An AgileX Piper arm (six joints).
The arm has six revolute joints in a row. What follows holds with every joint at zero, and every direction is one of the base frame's. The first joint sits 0.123 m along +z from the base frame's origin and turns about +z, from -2.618 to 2.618 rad. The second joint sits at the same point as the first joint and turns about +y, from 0 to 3.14 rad. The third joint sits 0.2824 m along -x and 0.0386 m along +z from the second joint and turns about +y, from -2.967 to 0 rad. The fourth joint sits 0.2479 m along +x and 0.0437 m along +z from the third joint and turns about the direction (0.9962, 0, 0.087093), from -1.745 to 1.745 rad. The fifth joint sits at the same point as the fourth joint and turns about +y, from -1.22 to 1.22 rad. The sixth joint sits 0.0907 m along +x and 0.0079 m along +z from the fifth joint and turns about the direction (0.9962, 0, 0.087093), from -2.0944 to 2.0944 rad. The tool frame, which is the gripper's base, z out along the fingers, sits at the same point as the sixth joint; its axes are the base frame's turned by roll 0, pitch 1.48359 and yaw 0 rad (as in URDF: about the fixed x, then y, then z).
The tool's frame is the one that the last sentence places.
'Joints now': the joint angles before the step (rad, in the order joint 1, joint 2, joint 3, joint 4, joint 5, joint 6). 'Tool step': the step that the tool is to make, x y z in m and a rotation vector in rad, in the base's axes. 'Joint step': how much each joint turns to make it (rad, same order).
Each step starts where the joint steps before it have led.
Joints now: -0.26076 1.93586 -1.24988 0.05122 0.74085 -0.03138
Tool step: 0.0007 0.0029 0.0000 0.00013 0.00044 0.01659
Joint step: 0.00739 0.00009 -0.00019 0.00309 0.00096 -0.01120
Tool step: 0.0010 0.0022 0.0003 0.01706 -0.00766 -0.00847
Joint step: 0.00260 0.00005 -0.00081 0.02299 -0.00232 -0.00206
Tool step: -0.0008 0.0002 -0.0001 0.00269 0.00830 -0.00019
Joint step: -0.00014 -0.00030 0.00013 0.00002 0.00887 0.00062
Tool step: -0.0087 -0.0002 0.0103 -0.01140 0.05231 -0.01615
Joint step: 0.00024 -0.03164 -0.00021 -0.04230 0.07807 0.04421
